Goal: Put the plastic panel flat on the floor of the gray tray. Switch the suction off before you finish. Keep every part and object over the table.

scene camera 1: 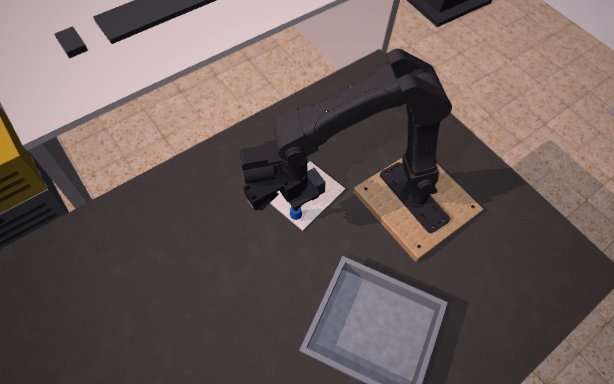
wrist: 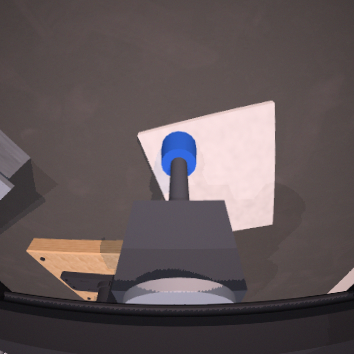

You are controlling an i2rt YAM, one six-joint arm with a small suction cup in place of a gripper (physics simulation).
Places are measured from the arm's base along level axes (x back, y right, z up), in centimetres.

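Pixels of known places: end effector, tool point: [scene camera 1: 295, 214] [wrist: 178, 147]; arm's base, origin of the base link: [scene camera 1: 413, 197].
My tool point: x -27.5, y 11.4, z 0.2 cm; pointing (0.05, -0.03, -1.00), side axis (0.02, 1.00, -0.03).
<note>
Ahead of a thing's pixels: the offset from my tool point to its top centre.
The plastic panel {dx +5.8, dy +4.0, dz -1.5 cm} [scene camera 1: 332, 190] [wrist: 240, 150] is a thin, whitish, square plate lying flat on the dark table. My gripper, a blue suction cup [scene camera 1: 295, 213] [wrist: 178, 150] on a dark rod, is over the panel near one of its corners, with the suction off. The cup is at or just above the panel's surface; whether it touches is hard to tell. The arm hides part of the panel in the scene view. The gray tray {dx -0.8, dy -31.8, dz +2.9 cm} [scene camera 1: 322, 305] [wrist: 11, 154] stands apart from the panel, and its floor shows bare in the scene view.
The arm stands on a wooden base board [scene camera 1: 390, 220] [wrist: 75, 245] between the panel and the table's right edge. The tray's raised walls stand in front of this board. A white table [scene camera 1: 150, 75] with dark flat items is beyond the far edge. A yellow and dark object [scene camera 1: 17, 167] is at the left.
</note>
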